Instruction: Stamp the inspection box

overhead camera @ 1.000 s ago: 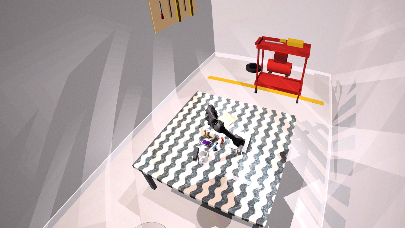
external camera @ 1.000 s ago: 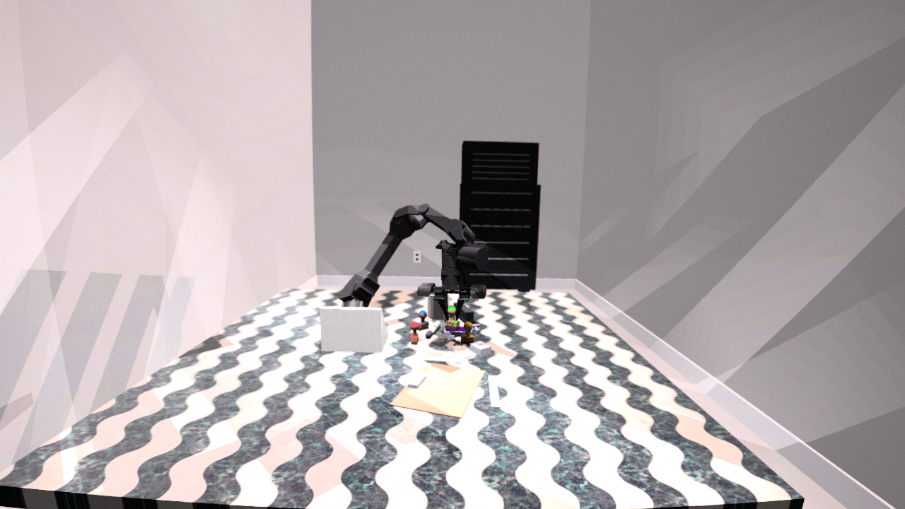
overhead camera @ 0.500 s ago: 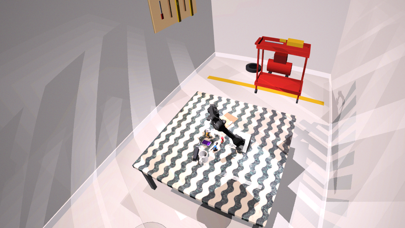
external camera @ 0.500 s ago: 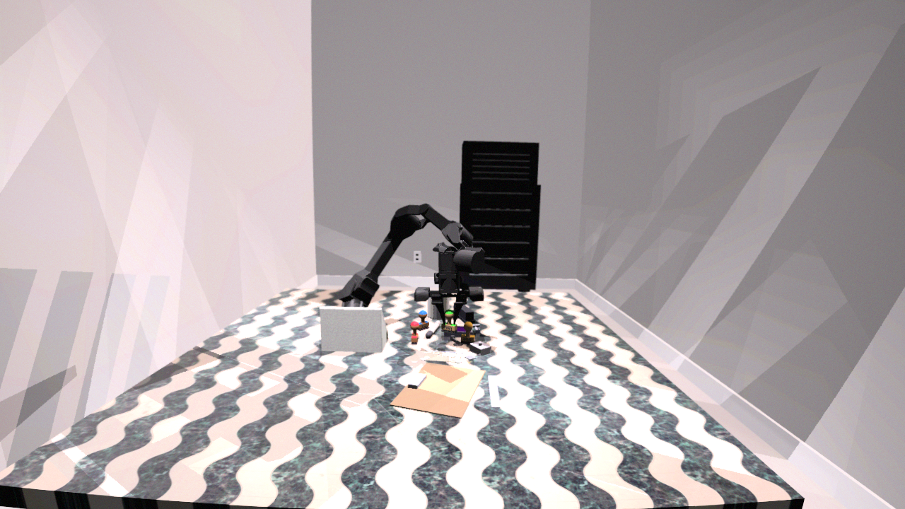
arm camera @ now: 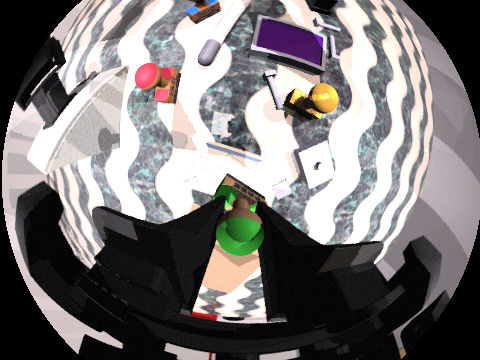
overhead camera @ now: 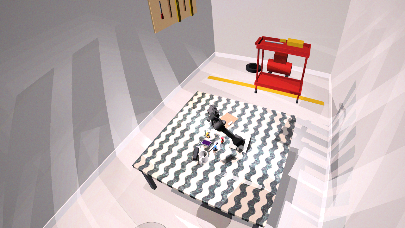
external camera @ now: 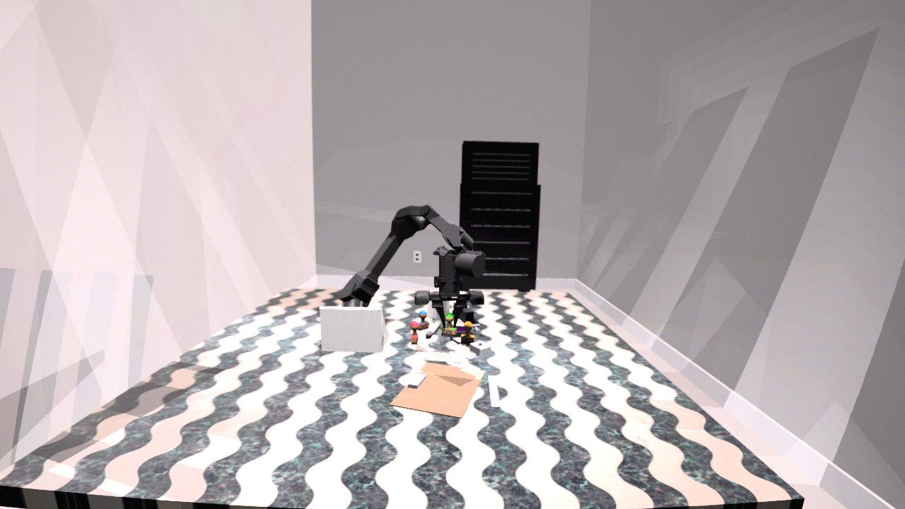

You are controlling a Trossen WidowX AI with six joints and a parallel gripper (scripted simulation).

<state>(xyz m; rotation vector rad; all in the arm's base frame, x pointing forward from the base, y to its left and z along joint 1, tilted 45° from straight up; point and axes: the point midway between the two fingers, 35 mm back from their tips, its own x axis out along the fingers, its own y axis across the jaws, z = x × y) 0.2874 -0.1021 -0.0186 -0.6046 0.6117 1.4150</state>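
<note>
The yellow stamp is 90 mm to the left of my gripper tip, 60 mm below it and 60 mm ahead of it. From my gripper tip the other things lie so: ink pad (180 mm to the left, 80 mm below, 40 mm ahead); pink stamp (100 mm to the left, 100 mm behind, 60 mm below); green stamp (right at my gripper tip).
</note>
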